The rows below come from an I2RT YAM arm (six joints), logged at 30 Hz.
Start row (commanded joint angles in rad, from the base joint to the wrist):
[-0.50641 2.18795 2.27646 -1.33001 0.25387 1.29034]
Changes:
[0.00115 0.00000 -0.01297 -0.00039 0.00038 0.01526]
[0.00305 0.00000 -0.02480 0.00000 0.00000 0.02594]
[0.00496 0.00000 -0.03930 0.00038 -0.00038 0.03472]
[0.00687 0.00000 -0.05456 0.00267 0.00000 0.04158]
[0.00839 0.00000 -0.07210 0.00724 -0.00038 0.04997]
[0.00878 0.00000 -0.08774 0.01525 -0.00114 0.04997]
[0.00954 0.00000 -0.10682 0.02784 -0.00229 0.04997]
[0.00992 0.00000 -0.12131 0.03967 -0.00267 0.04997]
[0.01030 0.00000 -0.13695 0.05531 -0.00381 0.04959]
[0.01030 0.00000 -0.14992 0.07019 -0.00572 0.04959]
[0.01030 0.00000 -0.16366 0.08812 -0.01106 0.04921]
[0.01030 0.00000 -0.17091 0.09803 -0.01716 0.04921]
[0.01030 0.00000 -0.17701 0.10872 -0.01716 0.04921]
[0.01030 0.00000 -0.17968 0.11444 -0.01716 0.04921]
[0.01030 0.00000 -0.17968 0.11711 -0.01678 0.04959]
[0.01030 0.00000 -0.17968 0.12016 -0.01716 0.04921]
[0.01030 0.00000 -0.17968 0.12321 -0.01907 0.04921]
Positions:
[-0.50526 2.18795 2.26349 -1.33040 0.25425 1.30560]
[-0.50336 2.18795 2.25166 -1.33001 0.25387 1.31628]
[-0.50145 2.18795 2.23716 -1.32963 0.25349 1.32506]
[-0.49954 2.18795 2.22190 -1.32734 0.25387 1.33192]
[-0.49802 2.18795 2.20436 -1.32277 0.25349 1.34031]
[-0.49763 2.18795 2.18872 -1.31476 0.25273 1.34031]
[-0.49687 2.18795 2.16964 -1.30217 0.25158 1.34031]
[-0.49649 2.18795 2.15515 -1.29034 0.25120 1.34031]
[-0.49611 2.18795 2.13951 -1.27470 0.25006 1.33993]
[-0.49611 2.18795 2.12654 -1.25982 0.24815 1.33993]
[-0.49611 2.18795 2.11280 -1.24189 0.24281 1.33955]
[-0.49611 2.18795 2.10555 -1.23198 0.23671 1.33955]
[-0.49611 2.18795 2.09945 -1.22129 0.23671 1.33955]
[-0.49611 2.18795 2.09678 -1.21557 0.23671 1.33955]
[-0.49611 2.18795 2.09678 -1.21290 0.23709 1.33993]
[-0.49611 2.18795 2.09678 -1.20985 0.23671 1.33955]
[-0.49611 2.18795 2.09678 -1.20680 0.23480 1.33955]

